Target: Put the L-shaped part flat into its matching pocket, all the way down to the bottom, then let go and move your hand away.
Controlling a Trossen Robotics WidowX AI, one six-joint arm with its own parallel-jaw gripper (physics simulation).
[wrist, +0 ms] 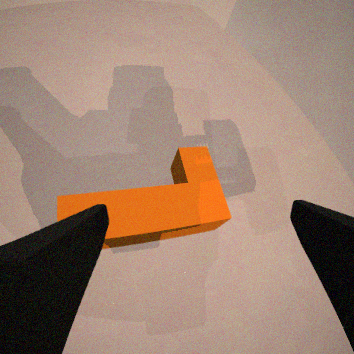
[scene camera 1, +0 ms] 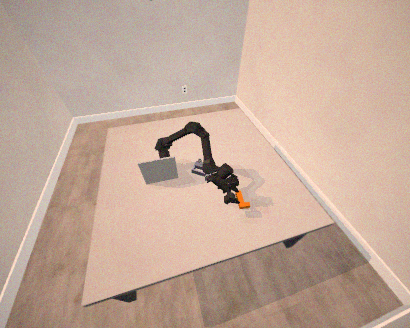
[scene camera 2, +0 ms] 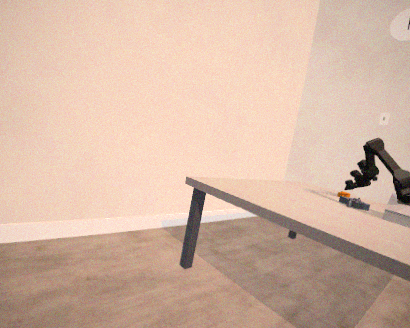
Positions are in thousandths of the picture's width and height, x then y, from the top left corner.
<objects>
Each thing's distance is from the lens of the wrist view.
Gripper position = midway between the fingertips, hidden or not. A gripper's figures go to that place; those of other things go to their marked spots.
my gripper (wrist: 569, 600): 0.10 m
orange L-shaped part (wrist: 552, 575): 0.14 m
</objects>
